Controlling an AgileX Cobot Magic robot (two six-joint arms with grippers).
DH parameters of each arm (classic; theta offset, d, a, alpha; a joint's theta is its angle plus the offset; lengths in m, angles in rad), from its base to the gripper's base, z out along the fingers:
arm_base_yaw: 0 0.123 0 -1.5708
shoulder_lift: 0.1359 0 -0.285 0
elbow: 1.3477 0 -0.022 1.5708
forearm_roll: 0 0.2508 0 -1.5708
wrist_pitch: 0 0 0.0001 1.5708
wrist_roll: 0 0.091 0 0
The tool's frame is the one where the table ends.
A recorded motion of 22 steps. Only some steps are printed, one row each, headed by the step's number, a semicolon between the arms.
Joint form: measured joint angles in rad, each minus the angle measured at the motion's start. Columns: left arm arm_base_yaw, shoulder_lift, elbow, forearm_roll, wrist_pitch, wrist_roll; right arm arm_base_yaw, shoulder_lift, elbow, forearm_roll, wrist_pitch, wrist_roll.
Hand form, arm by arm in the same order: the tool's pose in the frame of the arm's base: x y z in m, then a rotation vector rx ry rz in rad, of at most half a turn. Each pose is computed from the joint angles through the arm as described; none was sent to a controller.
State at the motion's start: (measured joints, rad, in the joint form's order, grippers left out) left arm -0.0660 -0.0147 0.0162 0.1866 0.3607 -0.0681; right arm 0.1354 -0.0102 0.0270 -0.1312 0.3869 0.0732
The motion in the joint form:
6: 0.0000 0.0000 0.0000 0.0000 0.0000 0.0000; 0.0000 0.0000 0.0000 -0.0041 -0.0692 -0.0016
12: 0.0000 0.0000 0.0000 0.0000 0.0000 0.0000; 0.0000 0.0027 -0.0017 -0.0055 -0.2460 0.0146
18: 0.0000 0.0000 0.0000 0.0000 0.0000 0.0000; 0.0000 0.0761 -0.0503 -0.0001 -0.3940 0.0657
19: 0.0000 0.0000 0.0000 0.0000 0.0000 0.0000; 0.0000 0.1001 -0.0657 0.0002 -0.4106 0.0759
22: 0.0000 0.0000 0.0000 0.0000 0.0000 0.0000; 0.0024 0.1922 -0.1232 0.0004 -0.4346 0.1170
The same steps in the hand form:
6: 0.0529 0.0025 0.1766 0.1130 1.8369 0.0888; 0.0541 0.0035 0.1762 -0.1446 1.8094 0.0173
12: 0.0529 0.0025 0.1766 0.1130 1.8369 0.0888; 0.0565 0.0059 0.1924 -0.1353 1.6356 0.0515
18: 0.0529 0.0025 0.1766 0.1130 1.8369 0.0888; 0.0607 0.0083 0.2179 -0.0978 1.5171 0.1151
19: 0.0529 0.0025 0.1766 0.1130 1.8369 0.0888; 0.0623 0.0088 0.2231 -0.0911 1.5098 0.1254
22: 0.0529 0.0025 0.1766 0.1130 1.8369 0.0888; 0.0702 0.0103 0.2388 -0.0646 1.5229 0.1624

